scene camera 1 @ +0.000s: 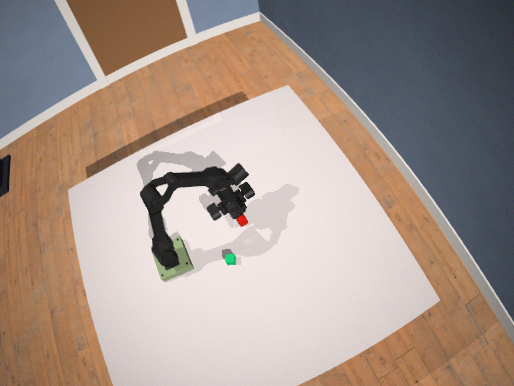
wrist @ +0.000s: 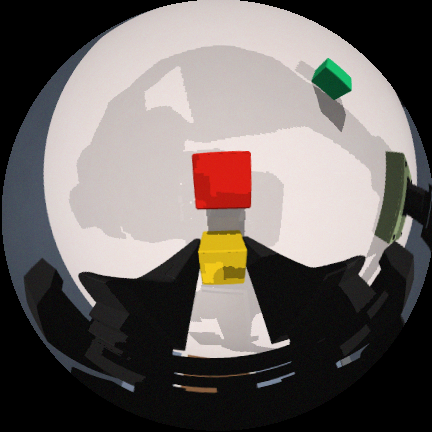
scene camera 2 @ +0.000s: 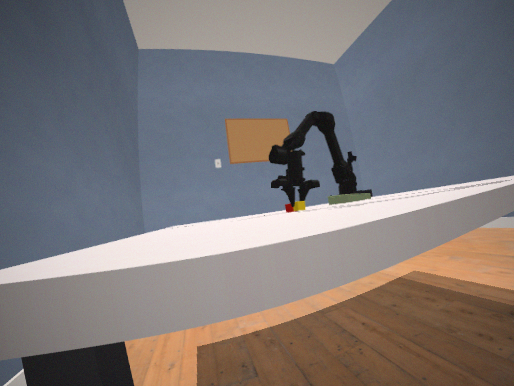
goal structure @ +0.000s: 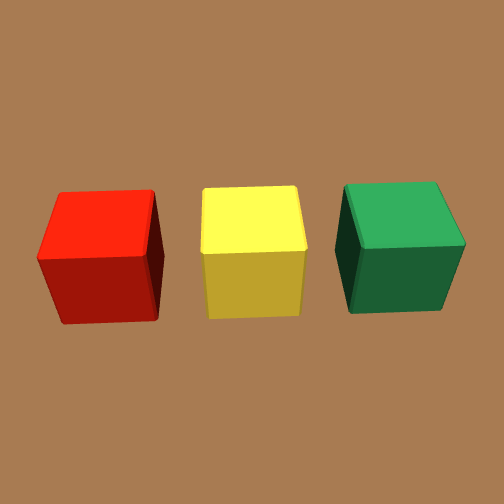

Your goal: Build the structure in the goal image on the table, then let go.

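Pixels of known places: gripper, fingertip midpoint: (wrist: 220, 242) (scene camera 2: 297, 206); arm's base at its link origin: (scene camera 1: 170, 260) (scene camera 2: 347, 194).
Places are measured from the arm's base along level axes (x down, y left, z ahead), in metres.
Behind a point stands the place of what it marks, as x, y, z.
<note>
My gripper (wrist: 222, 257) {0.019, 0.087, 0.324} (scene camera 2: 296, 204) {0.019, 0.087, 0.324} is shut on a yellow cube (wrist: 222, 257) {0.000, 0.089, 0.322} (scene camera 2: 299, 205) {0.015, 0.117, 0.329}, held just above the white table. In the overhead view the arm hides the yellow cube. A red cube (scene camera 1: 242, 220) {0.003, 0.029, 0.326} (scene camera 2: 289, 207) {0.017, 0.055, 0.340} (wrist: 221, 179) {0.003, 0.039, 0.326} rests on the table right beside the held cube, just beyond the fingertips. A green cube (scene camera 1: 230, 259) {0.003, -0.098, 0.219} (wrist: 332, 78) lies apart on the table, nearer the arm's base.
The arm's green base plate (scene camera 1: 183, 264) {-0.005, -0.040, 0.045} (scene camera 2: 349, 197) {0.014, 0.083, 0.063} (wrist: 393, 197) {0.013, 0.015, 0.073} sits on the white table (scene camera 1: 332, 230) {0.036, -0.165, 0.616} (scene camera 2: 217, 237) {0.036, 0.552, 0.664}. Wooden floor surrounds the table.
</note>
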